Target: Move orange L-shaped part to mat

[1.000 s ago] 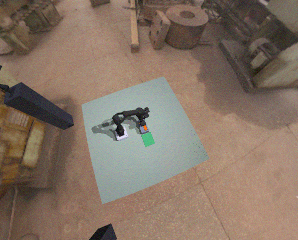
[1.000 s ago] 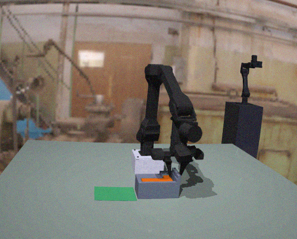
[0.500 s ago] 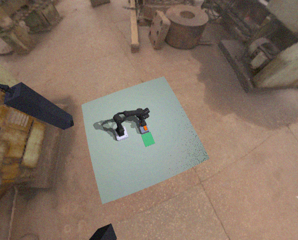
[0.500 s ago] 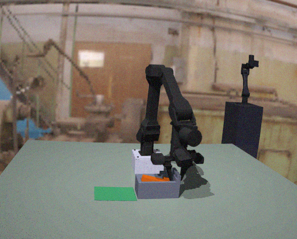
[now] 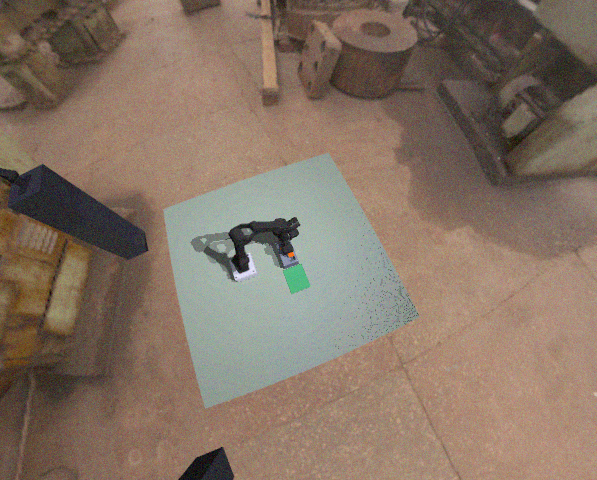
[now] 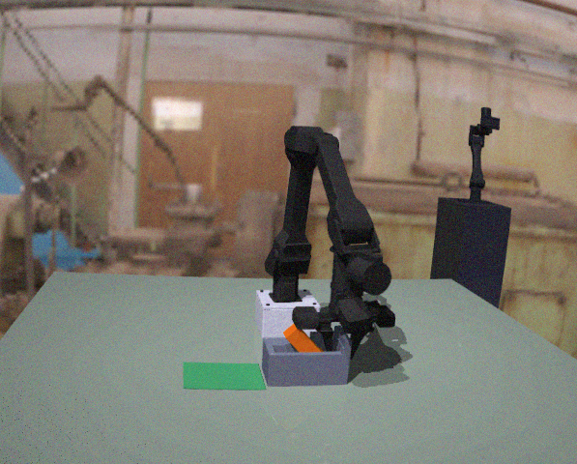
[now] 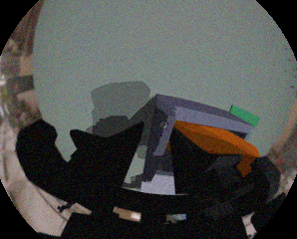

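Now: gripper tip 1 cm past the orange l-shaped part, 5 cm to the left of it and 1 cm below it. Also, from my gripper tip: green mat 2 cm behind, 22 cm to the right, 5 cm below.
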